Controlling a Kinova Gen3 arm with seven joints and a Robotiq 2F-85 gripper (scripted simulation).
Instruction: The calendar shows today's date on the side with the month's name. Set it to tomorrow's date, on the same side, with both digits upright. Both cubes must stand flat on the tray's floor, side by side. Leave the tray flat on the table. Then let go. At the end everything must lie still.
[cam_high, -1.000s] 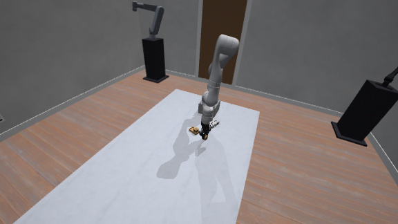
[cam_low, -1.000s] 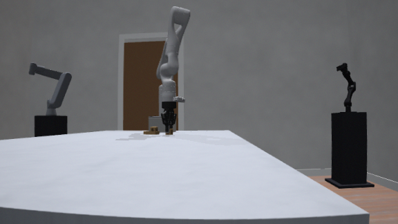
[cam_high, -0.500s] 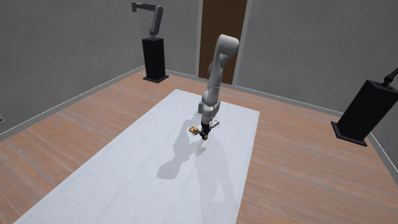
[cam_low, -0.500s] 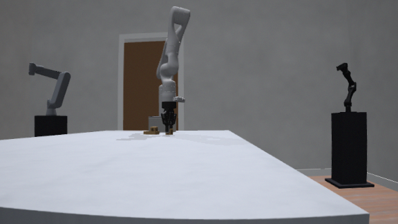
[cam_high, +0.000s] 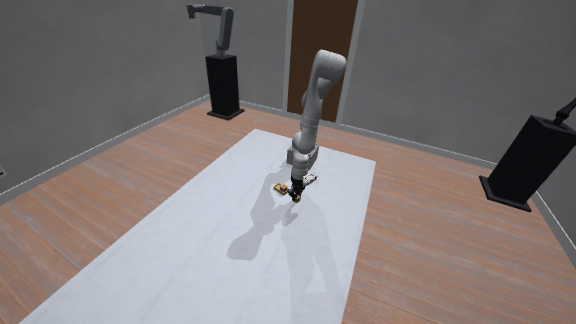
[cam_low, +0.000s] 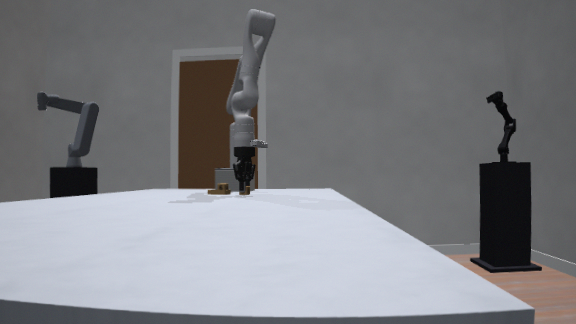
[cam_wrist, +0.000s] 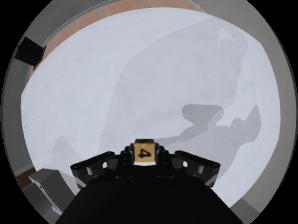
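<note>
Now: the wooden calendar tray 100 mm to the right of my hand, 30 mm behind it and 20 mm below it. From my hand the other things lie so: wooden digit cube (10 mm below).
</note>
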